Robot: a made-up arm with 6 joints.
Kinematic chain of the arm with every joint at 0, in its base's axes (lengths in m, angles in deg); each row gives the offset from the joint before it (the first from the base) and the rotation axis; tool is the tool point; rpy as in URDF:
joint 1: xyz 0 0 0.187 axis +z
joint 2: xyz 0 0 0 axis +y
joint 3: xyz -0.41 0 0.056 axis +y
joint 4: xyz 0.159 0 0.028 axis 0.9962 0 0.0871
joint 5: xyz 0 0 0 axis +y
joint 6: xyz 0.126 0 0.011 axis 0.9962 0 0.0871
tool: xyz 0 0 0 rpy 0 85 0
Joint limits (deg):
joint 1: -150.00..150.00
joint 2: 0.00..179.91
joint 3: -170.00..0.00
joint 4: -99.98..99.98
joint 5: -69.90..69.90
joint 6: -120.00..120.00
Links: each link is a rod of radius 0.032 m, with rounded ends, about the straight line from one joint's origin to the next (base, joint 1, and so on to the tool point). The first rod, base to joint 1, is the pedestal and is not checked.
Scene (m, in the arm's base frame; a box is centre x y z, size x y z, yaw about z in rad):
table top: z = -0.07
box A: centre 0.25 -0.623 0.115 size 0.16 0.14 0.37 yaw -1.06
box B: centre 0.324 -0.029 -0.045 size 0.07 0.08 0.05 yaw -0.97
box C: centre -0.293 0.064 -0.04 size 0.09 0.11 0.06 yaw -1
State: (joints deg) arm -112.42 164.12 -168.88 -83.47 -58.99 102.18
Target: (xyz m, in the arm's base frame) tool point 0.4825 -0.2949 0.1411
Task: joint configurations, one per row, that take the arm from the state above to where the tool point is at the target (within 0.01 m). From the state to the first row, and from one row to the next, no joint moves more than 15 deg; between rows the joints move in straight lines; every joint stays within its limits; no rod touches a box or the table.
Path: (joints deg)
1: -99.60 156.55 -162.95 -87.60 -61.72 95.21
2: -86.78 148.97 -157.02 -91.72 -64.45 88.24
3: -73.97 141.40 -151.09 -95.85 -67.17 81.27
4: -61.15 133.83 -145.16 -99.98 -69.90 74.30
5: -55.22 142.30 -134.54 -99.98 -69.90 83.60
6: -49.30 150.77 -123.92 -99.98 -69.90 92.89
7: -43.37 159.24 -113.29 -99.98 -69.90 102.18

